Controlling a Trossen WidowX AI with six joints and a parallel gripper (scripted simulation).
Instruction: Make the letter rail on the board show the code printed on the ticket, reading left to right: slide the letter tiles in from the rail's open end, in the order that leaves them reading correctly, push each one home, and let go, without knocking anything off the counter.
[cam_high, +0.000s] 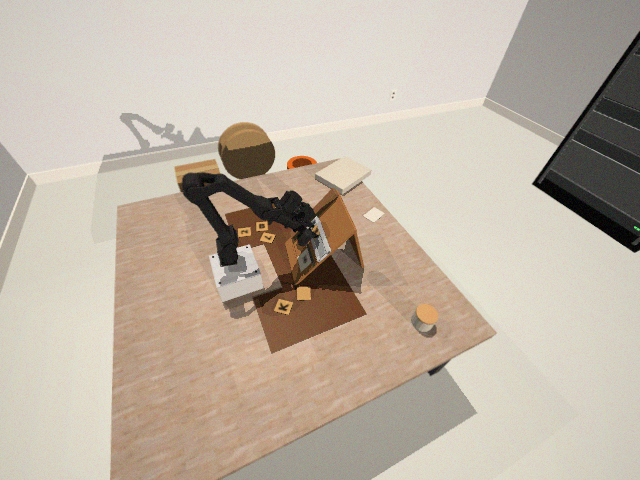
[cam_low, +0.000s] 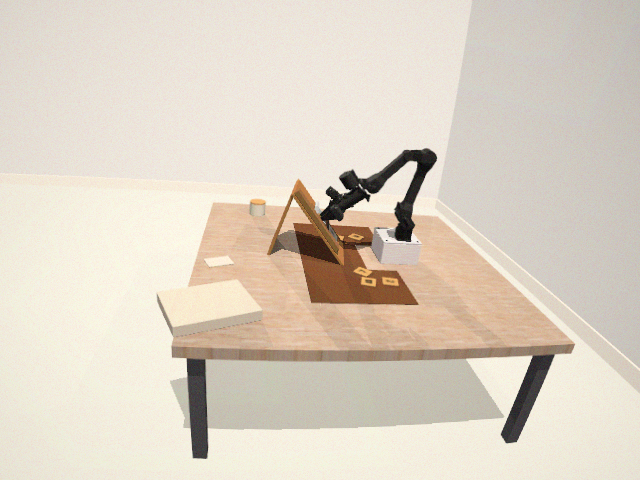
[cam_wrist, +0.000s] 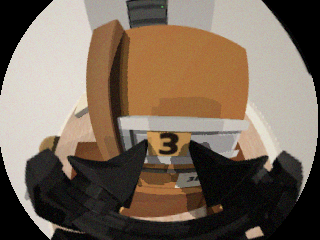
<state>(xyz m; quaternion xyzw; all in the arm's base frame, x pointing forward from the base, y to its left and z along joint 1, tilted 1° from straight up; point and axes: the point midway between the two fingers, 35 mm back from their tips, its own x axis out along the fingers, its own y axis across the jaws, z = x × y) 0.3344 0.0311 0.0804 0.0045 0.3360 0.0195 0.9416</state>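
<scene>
My gripper tip is now 80 mm above the pale ticket, 70 mm to the left of it and 60 mm past it. Round my gripper tip: dark mat: 160 mm behind, 150 mm below; blank-faced tile: 190 mm to the right, 150 mm below, 90 mm behind; tile marked 3: right at my gripper tip.
</scene>
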